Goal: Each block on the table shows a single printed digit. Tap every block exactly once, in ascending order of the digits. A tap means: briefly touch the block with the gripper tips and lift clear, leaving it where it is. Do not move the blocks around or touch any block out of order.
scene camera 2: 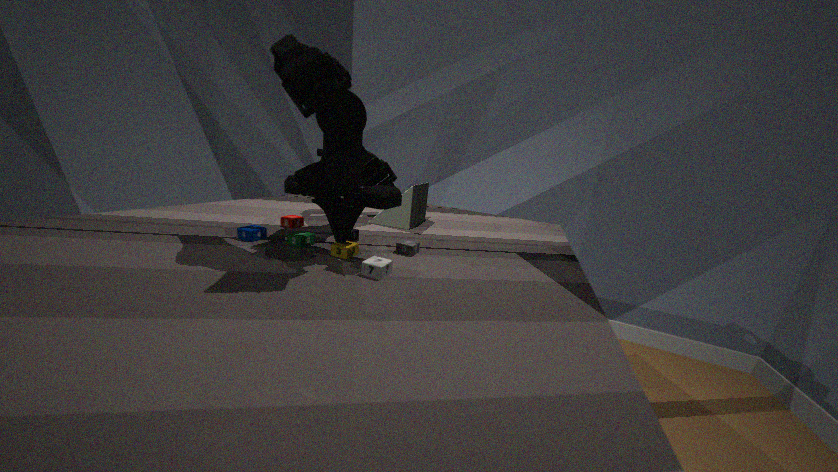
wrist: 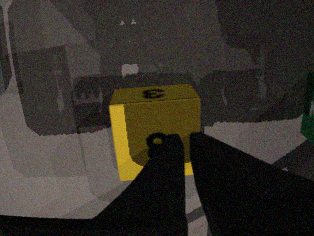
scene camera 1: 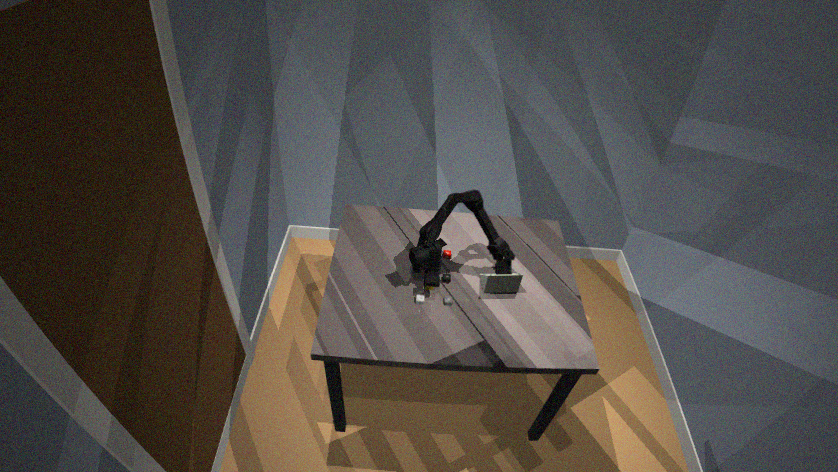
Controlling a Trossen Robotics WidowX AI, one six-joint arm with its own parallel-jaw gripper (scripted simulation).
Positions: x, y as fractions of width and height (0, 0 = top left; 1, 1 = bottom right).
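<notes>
I can see my gripper (scene camera 2: 0.41, 0.51), and it is visible again at (wrist: 0.58, 0.61). A yellow block (wrist: 0.45, 0.50) is there for me to see too.
</notes>
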